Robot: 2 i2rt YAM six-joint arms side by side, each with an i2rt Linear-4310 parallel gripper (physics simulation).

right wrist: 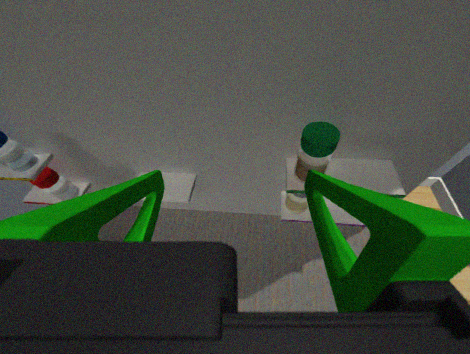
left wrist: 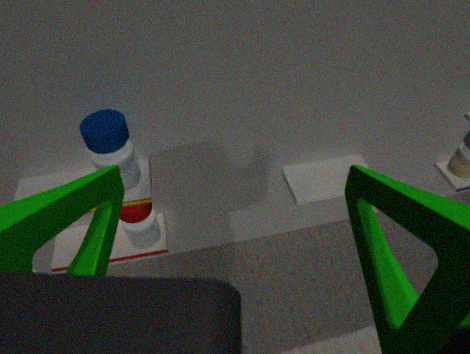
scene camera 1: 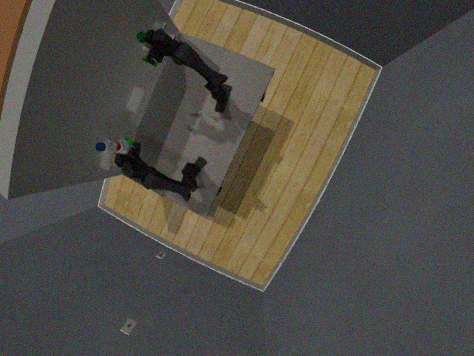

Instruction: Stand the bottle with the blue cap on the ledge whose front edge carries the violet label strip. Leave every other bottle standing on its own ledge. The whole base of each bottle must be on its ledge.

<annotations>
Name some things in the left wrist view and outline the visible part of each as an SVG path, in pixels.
The left gripper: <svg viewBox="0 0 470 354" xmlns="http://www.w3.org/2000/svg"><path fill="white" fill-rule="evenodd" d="M351 165L345 186L345 198L382 354L470 354L470 206L408 186L359 165ZM372 205L435 251L438 258L438 267L420 297L417 296L392 254ZM0 206L0 354L242 354L241 296L230 284L209 278L106 276L124 198L124 186L117 165L108 166L57 188ZM97 206L81 247L66 273L35 273L32 269L32 258L35 251Z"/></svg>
A red-capped bottle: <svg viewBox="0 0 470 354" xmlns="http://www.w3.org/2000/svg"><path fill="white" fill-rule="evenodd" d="M152 203L121 208L119 217L131 245L135 249L149 250L155 247L161 239L161 230Z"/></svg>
A blue-capped bottle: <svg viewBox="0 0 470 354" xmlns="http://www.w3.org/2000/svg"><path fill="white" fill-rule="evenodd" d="M94 112L88 115L80 124L80 132L88 149L91 150L93 164L97 171L111 165L117 165L124 186L124 195L128 195L140 187L143 176L133 143L128 139L129 132L124 115L117 110L111 109Z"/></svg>
</annotations>
